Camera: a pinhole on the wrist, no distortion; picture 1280 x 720 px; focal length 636.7 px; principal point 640.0 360.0 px. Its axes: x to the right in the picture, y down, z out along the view. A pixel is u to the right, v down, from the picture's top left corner.
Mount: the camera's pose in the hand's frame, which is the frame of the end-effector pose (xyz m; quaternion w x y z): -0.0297 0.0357 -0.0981 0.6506 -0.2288 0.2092 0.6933
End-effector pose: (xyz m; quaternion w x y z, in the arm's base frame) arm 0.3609 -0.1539 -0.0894 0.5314 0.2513 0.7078 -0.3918
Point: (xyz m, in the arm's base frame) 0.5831 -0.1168 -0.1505
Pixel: 695 288
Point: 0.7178 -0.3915 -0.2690
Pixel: 410 210
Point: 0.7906 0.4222 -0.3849
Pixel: outside the picture
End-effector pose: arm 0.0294 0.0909 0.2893 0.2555 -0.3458 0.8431 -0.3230
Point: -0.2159 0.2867 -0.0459
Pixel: 1213 83
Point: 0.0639 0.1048 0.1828
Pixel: 329 273
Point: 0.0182 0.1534 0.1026
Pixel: 633 253
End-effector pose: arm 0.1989 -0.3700 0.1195 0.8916 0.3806 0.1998 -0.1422
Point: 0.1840 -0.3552 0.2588
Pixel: 440 524
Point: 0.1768 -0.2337 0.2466
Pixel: 930 613
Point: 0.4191 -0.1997 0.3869
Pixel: 912 169
